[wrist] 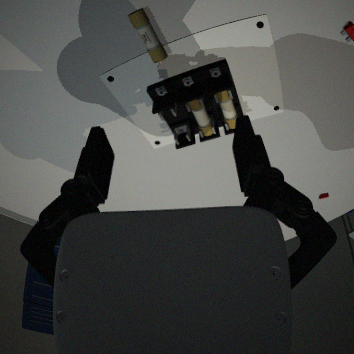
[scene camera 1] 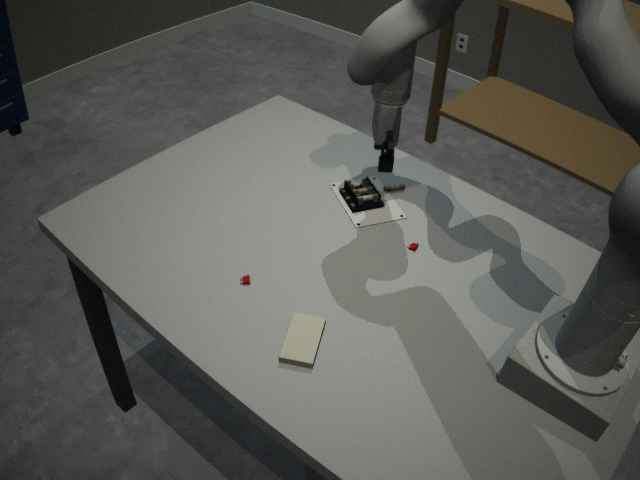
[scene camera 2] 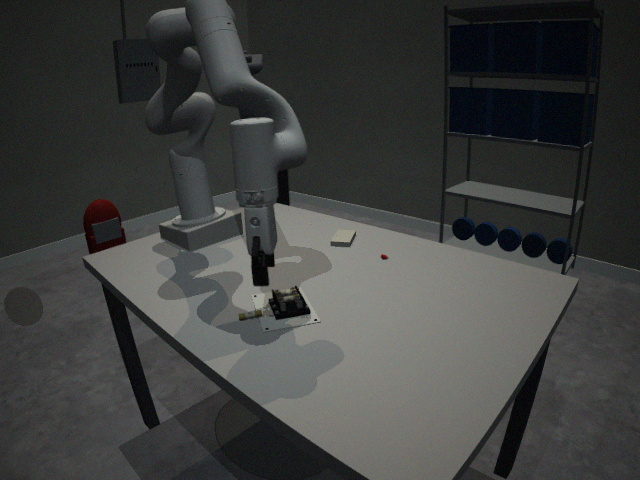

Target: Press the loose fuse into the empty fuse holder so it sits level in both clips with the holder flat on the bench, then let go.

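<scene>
The loose fuse [scene camera 1: 394, 188] [scene camera 2: 250, 315] [wrist: 148, 36], pale with brass end caps, lies outside the black fuse holder, with one end over the edge of the white plate [scene camera 1: 379, 219] [scene camera 2: 290, 325] [wrist: 270, 60]. The fuse holder [scene camera 1: 356, 204] [scene camera 2: 292, 312] [wrist: 187, 81] stands on the plate. Two of its places hold fuses; the place at its left in the wrist view is empty, with bare clips. My gripper [scene camera 1: 385, 171] [scene camera 2: 260, 284] [wrist: 169, 134] is wide open and empty, above the bench near the holder. Whether the holder is fully flat is hard to tell.
A red part [scene camera 1: 413, 246] [wrist: 349, 31] lies near the plate. Another red part [scene camera 1: 245, 280] [scene camera 2: 384, 256] [wrist: 324, 195] lies farther off. A cream block [scene camera 1: 302, 339] [scene camera 2: 343, 238] lies on the bench [scene camera 1: 206, 206] [scene camera 2: 413, 335]. The arm's base block [scene camera 1: 547, 392] [scene camera 2: 201, 233] stands at one edge.
</scene>
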